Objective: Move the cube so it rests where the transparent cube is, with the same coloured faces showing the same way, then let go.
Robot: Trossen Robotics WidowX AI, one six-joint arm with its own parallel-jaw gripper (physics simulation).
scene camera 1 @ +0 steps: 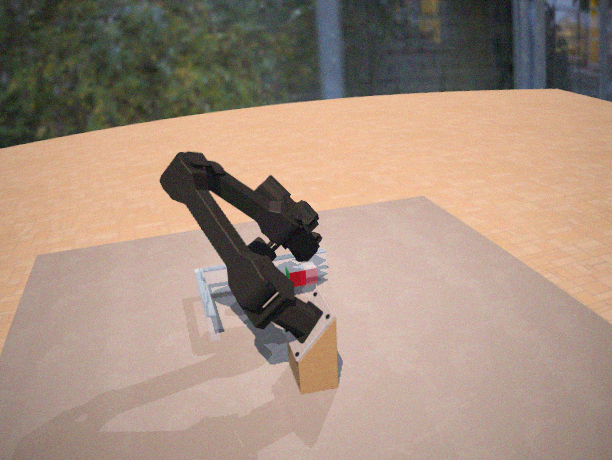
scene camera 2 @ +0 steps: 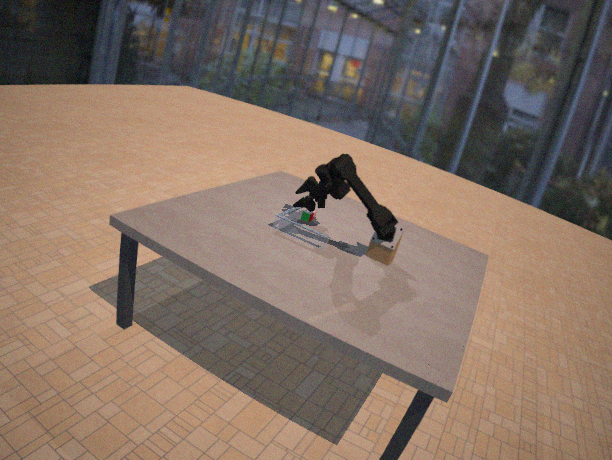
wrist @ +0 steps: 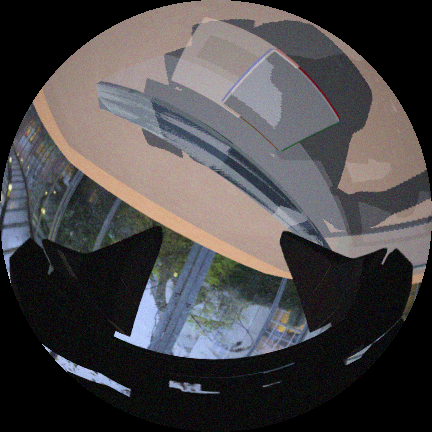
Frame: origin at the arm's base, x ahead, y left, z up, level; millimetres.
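Seen in the pictures: gripper, fingertip midpoint: (scene camera 1: pixel 274 244) (scene camera 2: pixel 294 199) (wrist: pixel 223 235); arm's base, link origin: (scene camera 1: pixel 306 322) (scene camera 2: pixel 386 233).
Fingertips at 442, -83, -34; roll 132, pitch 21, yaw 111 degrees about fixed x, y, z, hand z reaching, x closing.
Offsets run from my fingertips to a thing's top centre, as dx, dy, dz. Level surfaces: height alone.
The cube @(-70, -25, -39) (scene camera 1: pixel 298 279) (scene camera 2: pixel 305 216) (wrist: pixel 300 115) rests on the table, with a red face and a green face showing in the scene views and a grey-white top in the wrist view. The transparent cube (scene camera 1: pixel 312 276) (wrist: pixel 255 82) overlaps one side of it, with a pale red face and a pale blue edge. The two look nearly lined up but offset sideways. My gripper (scene camera 1: pixel 284 246) (scene camera 2: pixel 297 198) (wrist: pixel 223 235) is open and empty, above and off to one side of the cube, tilted so that the wrist view looks out past the table. The cube's far faces are hidden.
A clear, bluish rail frame @(-143, +57, -19) (scene camera 1: pixel 206 295) (scene camera 2: pixel 302 227) (wrist: pixel 215 155) lies on the table @(dz -79) (scene camera 1: pixel 425 300) (scene camera 2: pixel 240 250) near the cube. The arm stands on a slanted wooden block (scene camera 1: pixel 320 362) (scene camera 2: pixel 384 254). The arm's shadow falls over the cube.
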